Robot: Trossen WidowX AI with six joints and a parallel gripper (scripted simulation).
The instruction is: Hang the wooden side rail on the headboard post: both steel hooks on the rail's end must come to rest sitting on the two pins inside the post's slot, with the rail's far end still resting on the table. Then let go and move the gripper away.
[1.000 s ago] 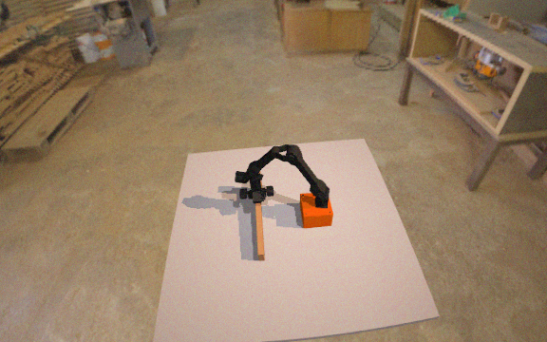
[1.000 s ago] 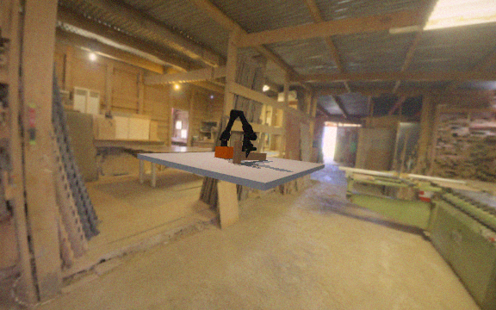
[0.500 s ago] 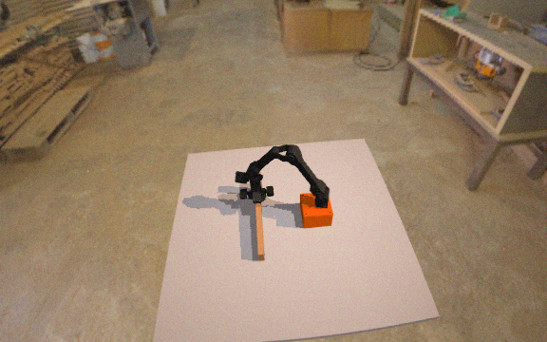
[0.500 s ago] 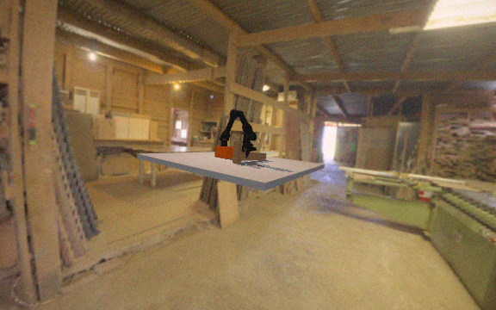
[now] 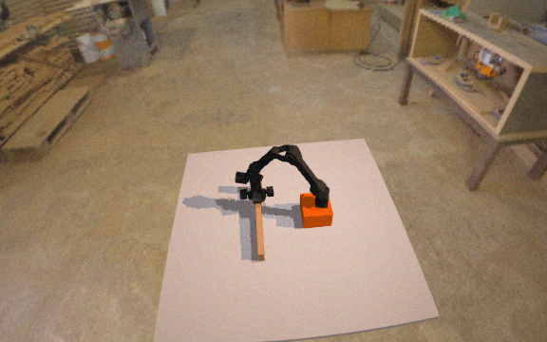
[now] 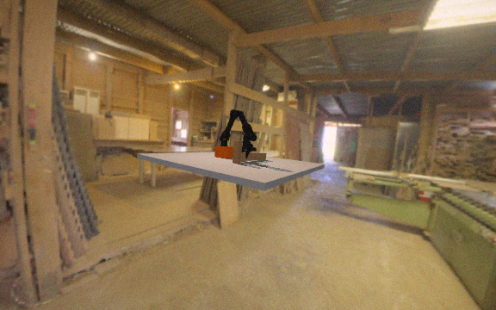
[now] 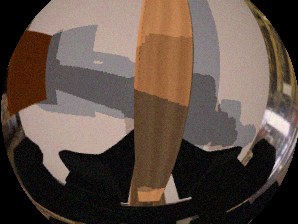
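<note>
My gripper tip is now 20 mm short of the upright headboard post, 110 mm to the left of it and 50 mm below it.
</note>
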